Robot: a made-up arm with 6 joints. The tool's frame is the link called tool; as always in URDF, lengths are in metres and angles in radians.
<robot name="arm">
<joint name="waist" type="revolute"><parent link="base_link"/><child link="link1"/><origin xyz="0.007 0.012 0.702" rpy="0 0 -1.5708"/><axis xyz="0 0 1"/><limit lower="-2.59" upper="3.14" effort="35" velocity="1.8"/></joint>
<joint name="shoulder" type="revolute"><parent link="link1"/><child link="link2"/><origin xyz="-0.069 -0.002 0.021" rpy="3.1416 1.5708 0"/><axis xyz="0 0 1"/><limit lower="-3.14" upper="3.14" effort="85" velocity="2.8"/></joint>
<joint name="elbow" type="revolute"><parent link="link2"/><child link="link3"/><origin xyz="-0.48 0.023 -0.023"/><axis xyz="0 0 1"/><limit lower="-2.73" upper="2.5" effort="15" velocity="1.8"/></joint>
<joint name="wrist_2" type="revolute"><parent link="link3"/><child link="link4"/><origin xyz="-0.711 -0.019 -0.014" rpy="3.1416 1.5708 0"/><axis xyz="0 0 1"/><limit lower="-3.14" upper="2.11" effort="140" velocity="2"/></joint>
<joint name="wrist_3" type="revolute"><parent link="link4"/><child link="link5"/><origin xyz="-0.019 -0.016 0.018" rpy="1.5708 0 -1.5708"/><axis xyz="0 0 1"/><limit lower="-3.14" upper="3.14" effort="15" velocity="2.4"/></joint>
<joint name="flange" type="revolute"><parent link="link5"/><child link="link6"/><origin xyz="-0.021 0.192 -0.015" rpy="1.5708 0 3.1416"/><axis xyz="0 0 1"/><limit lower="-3.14" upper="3.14" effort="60" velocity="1.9"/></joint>
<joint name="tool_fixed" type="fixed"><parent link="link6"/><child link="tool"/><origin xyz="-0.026 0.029 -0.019" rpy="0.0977 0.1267 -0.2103"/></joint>
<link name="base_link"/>
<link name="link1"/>
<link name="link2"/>
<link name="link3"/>
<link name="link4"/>
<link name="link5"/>
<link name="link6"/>
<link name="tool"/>
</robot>
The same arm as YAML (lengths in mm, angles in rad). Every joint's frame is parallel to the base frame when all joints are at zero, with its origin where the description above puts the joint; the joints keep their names.
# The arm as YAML. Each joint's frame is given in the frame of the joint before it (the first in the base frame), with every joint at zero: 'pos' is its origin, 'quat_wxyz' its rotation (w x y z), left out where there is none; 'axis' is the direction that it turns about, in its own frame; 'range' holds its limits. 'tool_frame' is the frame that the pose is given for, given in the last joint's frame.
length_unit: mm
angle_unit: rad
joints:
  - joint: waist
    pos: [7.0, 12.0, 702.0]
    axis: "+z"
    range: [-2.59, 3.14]
  - joint: shoulder
    pos: [-2.0, 69.0, 21.0]
    axis: "+y"
    range: [-3.14, 3.14]
  - joint: elbow
    pos: [-23.0, -23.0, 480.0]
    axis: "+y"
    range: [-2.73, 2.5]
  - joint: wrist_2
    pos: [19.0, -14.0, 711.0]
    axis: "+z"
    range: [-3.14, 2.11]
  - joint: wrist_3
    pos: [-16.0, 19.0, 18.0]
    axis: "+y"
    range: [-3.14, 3.14]
  - joint: flange
    pos: [21.0, -15.0, 192.0]
    axis: "+z"
    range: [-3.14, 3.14]
tool_frame:
  pos: [-26.0, 29.0, -19.0]
  quat_wxyz: [0.990973, 0.0551, 0.057768, -0.107702]

